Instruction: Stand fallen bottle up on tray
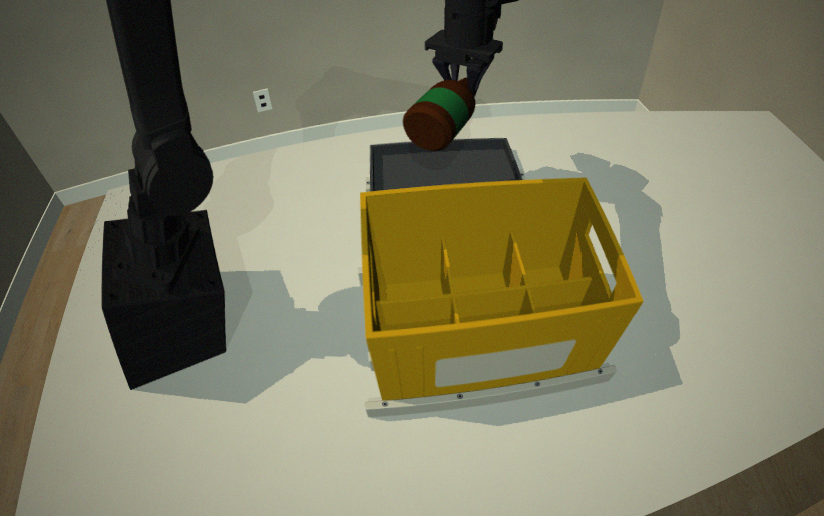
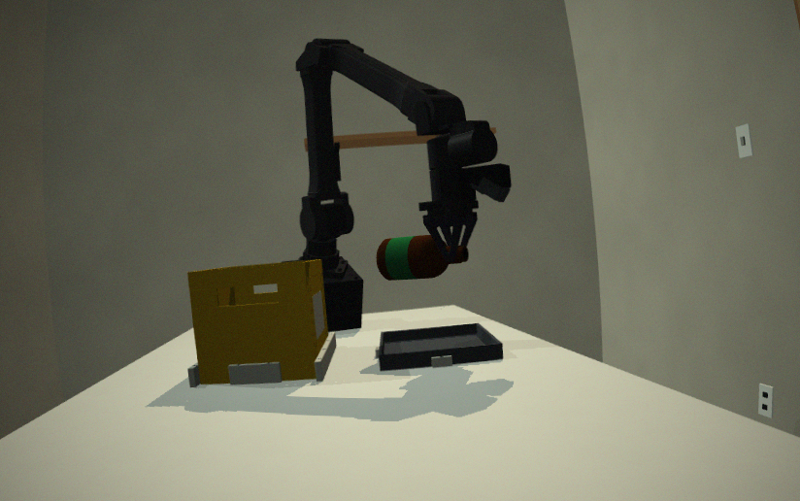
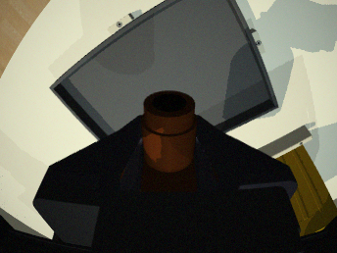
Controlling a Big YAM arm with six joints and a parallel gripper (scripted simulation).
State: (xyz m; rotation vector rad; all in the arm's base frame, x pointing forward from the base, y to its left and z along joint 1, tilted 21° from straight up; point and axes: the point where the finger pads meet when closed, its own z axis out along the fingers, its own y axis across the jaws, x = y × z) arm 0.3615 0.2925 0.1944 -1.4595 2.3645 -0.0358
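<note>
Now: hand 50 mm to the left of the bottle and 20 mm past it. The rest, counted from my hand: tray (150 mm below, 40 mm to the right, 30 mm behind); yellow crate (330 mm to the right, 80 mm below, 30 mm ahead).
</note>
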